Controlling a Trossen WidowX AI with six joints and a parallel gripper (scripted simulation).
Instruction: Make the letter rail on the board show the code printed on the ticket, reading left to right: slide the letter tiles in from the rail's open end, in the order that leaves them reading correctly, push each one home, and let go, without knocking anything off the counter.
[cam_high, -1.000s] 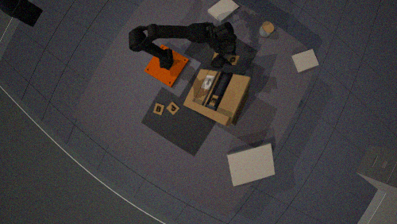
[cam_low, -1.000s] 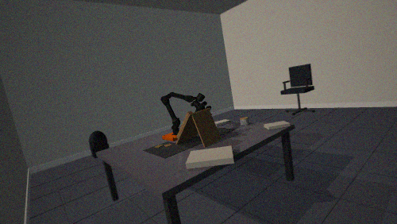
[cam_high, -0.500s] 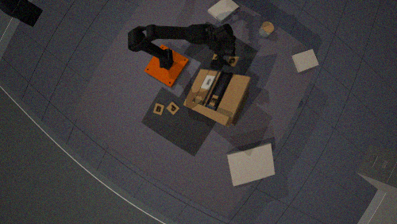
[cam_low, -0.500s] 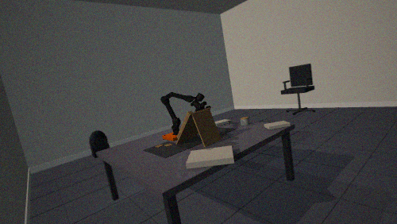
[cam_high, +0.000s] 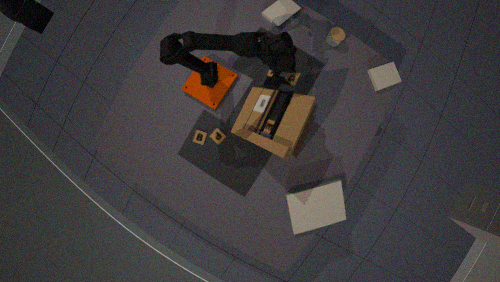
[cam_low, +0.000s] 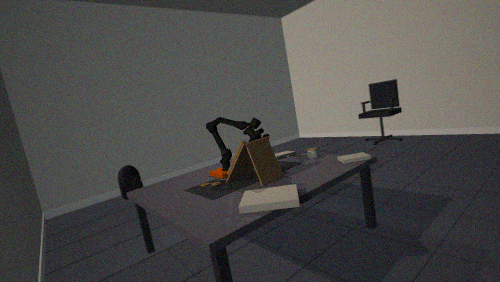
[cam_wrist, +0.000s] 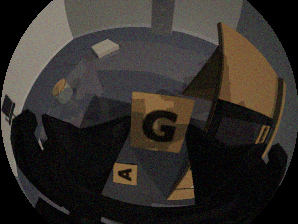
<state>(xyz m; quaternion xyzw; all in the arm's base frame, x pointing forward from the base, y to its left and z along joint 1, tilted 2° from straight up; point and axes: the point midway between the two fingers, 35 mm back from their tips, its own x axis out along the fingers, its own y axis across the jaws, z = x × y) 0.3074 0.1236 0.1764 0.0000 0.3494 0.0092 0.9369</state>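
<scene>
The white ticket is 6 cm behind my gripper tip, 13 cm to the right of it and 8 cm below it. Round my gripper tip: small cup: 11 cm ahead, 38 cm to the left, 14 cm below; white slab: 40 cm ahead, 44 cm to the right, 15 cm below; dark mat: 14 cm behind, 15 cm to the right, 17 cm below.
</scene>
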